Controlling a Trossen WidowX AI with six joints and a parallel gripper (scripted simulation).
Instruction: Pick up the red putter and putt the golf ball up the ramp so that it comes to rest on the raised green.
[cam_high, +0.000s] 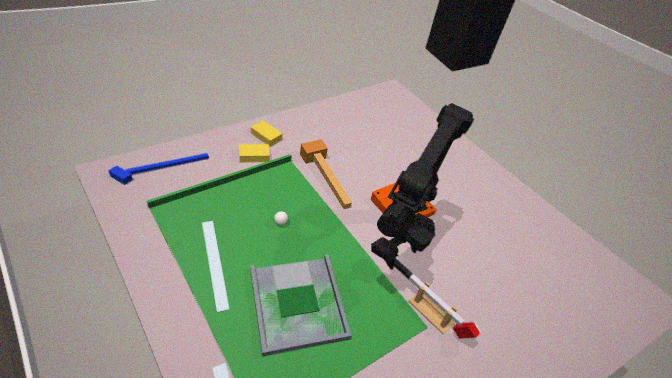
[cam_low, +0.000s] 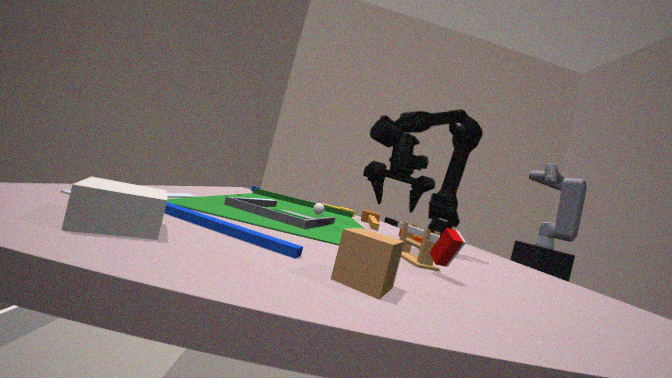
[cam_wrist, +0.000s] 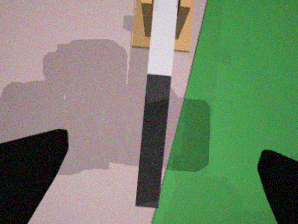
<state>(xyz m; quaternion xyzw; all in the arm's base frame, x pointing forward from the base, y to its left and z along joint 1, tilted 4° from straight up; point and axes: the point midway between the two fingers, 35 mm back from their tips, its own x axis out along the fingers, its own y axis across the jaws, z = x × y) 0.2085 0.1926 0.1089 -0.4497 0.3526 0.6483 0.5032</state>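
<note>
My gripper tip is now 10 cm to the right of the red putter, 4 cm past it and 4 cm above it. Round my gripper tip: white golf ball 31 cm to the right, 22 cm ahead, 7 cm below; then green mat 28 cm ahead, 18 cm to the right, 10 cm below; then wooden rack 12 cm to the left, 6 cm below, 4 cm behind.
</note>
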